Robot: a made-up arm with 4 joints.
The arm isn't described. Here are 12 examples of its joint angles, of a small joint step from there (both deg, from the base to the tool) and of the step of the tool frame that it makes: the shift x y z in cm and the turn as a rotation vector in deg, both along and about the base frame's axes.
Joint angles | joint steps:
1: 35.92 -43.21 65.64 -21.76 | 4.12 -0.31 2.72 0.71
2: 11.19 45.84 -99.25 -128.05 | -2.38 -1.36 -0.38 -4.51
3: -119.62 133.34 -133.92 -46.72 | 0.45 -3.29 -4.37 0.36
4: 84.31 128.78 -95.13 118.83 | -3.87 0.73 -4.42 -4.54
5: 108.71 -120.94 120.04 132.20 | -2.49 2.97 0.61 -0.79
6: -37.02 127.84 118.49 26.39 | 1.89 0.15 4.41 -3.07
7: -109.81 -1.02 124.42 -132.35 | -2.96 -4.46 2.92 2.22
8: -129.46 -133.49 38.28 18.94 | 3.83 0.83 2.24 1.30
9: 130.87 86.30 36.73 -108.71 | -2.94 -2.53 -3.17 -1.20
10: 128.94 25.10 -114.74 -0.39 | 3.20 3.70 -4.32 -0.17
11: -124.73 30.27 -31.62 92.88 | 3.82 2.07 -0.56 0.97
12: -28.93 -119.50 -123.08 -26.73 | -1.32 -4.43 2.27 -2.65
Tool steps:
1: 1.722 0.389 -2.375 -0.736 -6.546 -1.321
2: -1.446 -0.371 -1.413 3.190 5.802 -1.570
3: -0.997 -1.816 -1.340 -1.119 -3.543 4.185
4: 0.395 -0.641 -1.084 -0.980 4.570 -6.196
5: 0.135 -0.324 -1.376 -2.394 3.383 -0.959
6: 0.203 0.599 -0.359 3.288 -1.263 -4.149
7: 1.331 1.570 2.018 -3.534 -0.058 -0.373
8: -0.802 -0.014 0.826 1.202 -2.903 1.851
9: 0.890 -0.423 0.992 3.239 2.525 -1.504
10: -0.888 0.714 1.342 -1.567 0.722 -3.738
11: -0.015 0.591 -0.739 1.443 -3.608 -0.063
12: 0.717 1.906 0.583 -5.587 0.598 -3.533
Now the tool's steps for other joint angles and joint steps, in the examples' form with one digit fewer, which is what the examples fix.
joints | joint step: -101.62 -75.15 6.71 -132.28 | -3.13 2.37 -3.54 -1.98
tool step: 0.68 -1.84 -1.46 3.46 4.27 -4.26
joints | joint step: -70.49 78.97 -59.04 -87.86 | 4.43 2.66 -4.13 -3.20
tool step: 0.89 1.51 -0.22 2.57 -0.97 4.90
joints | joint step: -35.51 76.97 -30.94 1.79 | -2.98 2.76 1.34 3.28
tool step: -0.55 1.02 -0.57 0.74 1.09 -0.65
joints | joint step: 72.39 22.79 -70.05 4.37 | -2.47 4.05 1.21 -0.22
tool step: 0.53 0.93 1.10 -3.68 1.46 1.99
